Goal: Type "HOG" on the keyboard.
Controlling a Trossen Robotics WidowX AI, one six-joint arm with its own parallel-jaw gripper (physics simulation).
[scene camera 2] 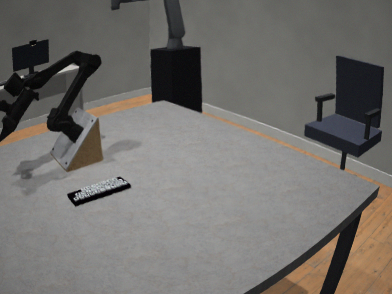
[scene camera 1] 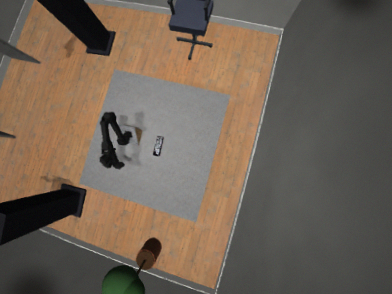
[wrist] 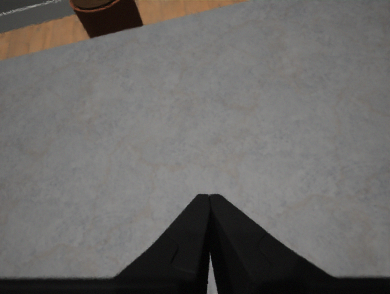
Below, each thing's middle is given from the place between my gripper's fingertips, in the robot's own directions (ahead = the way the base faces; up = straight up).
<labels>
I see my gripper 290 mm short of the black keyboard (scene camera 2: 101,192), 280 mm to the right of it and 150 mm above it.
</labels>
